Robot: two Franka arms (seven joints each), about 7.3 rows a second.
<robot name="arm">
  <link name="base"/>
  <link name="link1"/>
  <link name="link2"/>
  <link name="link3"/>
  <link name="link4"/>
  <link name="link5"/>
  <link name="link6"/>
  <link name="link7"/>
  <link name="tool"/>
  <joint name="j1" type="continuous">
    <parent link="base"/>
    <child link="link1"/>
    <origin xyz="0 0 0.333" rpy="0 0 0"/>
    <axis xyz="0 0 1"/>
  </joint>
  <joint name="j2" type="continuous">
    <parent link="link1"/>
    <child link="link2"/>
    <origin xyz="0 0 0" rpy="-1.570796 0 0"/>
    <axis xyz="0 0 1"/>
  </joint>
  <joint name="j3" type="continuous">
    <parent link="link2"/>
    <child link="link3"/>
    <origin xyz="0 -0.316 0" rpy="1.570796 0 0"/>
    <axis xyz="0 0 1"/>
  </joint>
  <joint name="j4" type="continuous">
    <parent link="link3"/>
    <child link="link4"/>
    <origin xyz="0.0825 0 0" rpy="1.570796 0 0"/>
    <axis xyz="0 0 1"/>
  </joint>
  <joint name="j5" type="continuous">
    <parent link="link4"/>
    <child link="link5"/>
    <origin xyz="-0.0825 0.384 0" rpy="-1.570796 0 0"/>
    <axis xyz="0 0 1"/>
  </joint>
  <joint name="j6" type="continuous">
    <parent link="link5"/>
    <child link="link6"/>
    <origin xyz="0 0 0" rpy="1.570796 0 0"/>
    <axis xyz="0 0 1"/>
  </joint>
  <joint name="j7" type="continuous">
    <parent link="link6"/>
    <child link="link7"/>
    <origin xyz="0.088 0 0" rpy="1.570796 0 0"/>
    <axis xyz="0 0 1"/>
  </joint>
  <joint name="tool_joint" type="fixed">
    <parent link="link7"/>
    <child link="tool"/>
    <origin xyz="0 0 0.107" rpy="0 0 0"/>
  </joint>
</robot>
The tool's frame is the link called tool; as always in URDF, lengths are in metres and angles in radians. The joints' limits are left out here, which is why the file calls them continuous.
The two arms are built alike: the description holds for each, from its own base.
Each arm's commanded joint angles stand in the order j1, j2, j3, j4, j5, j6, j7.
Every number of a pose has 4 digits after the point.
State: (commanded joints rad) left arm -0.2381 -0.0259 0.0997 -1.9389 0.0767 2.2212 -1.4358; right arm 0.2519 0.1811 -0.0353 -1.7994 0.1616 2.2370 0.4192
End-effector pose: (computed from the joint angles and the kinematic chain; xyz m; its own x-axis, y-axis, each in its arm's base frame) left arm 0.5749 -0.0771 0.5246 0.2877 0.9514 0.1096 0.9064 -0.3074 0.2896; right arm 0.6194 0.1425 0.4709 0.9403 -0.2958 0.1681 -0.2545 -0.9394 -0.2296
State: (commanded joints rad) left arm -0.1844 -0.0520 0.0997 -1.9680 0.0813 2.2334 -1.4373; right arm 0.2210 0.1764 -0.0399 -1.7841 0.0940 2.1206 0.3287
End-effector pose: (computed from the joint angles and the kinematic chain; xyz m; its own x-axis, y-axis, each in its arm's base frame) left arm 0.5705 -0.0451 0.5263 0.2363 0.9652 0.1119 0.9187 -0.2594 0.2980; right arm 0.6159 0.1185 0.4687 0.9731 -0.1943 0.1235 -0.1787 -0.9757 -0.1265
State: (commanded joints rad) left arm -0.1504 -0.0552 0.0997 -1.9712 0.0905 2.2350 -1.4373; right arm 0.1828 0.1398 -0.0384 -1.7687 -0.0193 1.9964 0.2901
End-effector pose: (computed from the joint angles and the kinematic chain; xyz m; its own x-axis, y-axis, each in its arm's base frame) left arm 0.5709 -0.0253 0.5267 0.2062 0.9711 0.1203 0.9256 -0.2335 0.2979; right arm 0.6061 0.0880 0.4862 0.9864 -0.1370 0.0908 -0.1373 -0.9905 -0.0025
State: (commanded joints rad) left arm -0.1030 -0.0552 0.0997 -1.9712 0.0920 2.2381 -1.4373; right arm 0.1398 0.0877 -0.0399 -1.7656 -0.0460 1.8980 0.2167
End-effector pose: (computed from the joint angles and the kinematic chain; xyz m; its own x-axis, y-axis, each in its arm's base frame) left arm 0.5717 0.0018 0.5271 0.1604 0.9795 0.1221 0.9345 -0.1905 0.3006; right arm 0.5916 0.0566 0.5099 0.9934 -0.1014 0.0536 -0.1035 -0.9939 0.0370
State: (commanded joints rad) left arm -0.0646 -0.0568 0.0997 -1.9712 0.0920 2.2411 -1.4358; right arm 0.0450 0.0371 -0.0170 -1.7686 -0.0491 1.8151 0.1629
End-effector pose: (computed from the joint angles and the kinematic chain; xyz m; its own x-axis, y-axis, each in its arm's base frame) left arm 0.5711 0.0237 0.5283 0.1237 0.9847 0.1230 0.9396 -0.1561 0.3047; right arm 0.5757 0.0122 0.5305 0.9923 -0.1225 0.0168 -0.1232 -0.9913 0.0462
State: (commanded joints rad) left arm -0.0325 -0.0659 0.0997 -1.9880 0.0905 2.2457 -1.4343; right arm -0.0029 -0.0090 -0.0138 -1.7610 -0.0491 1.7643 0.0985
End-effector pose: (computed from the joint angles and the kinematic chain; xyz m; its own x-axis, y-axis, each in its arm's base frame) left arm 0.5665 0.0419 0.5255 0.0938 0.9883 0.1205 0.9449 -0.1265 0.3020; right arm 0.5614 -0.0137 0.5559 0.9943 -0.1054 0.0167 -0.1061 -0.9933 0.0467
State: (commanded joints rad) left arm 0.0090 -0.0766 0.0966 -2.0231 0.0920 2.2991 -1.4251; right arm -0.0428 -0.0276 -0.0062 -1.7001 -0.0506 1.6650 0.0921
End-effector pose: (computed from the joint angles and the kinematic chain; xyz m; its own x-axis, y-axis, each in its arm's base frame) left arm 0.5617 0.0627 0.5201 0.0658 0.9897 0.1270 0.9389 -0.1045 0.3279; right arm 0.5504 -0.0320 0.5867 0.9907 -0.1358 -0.0030 -0.1355 -0.9895 0.0506
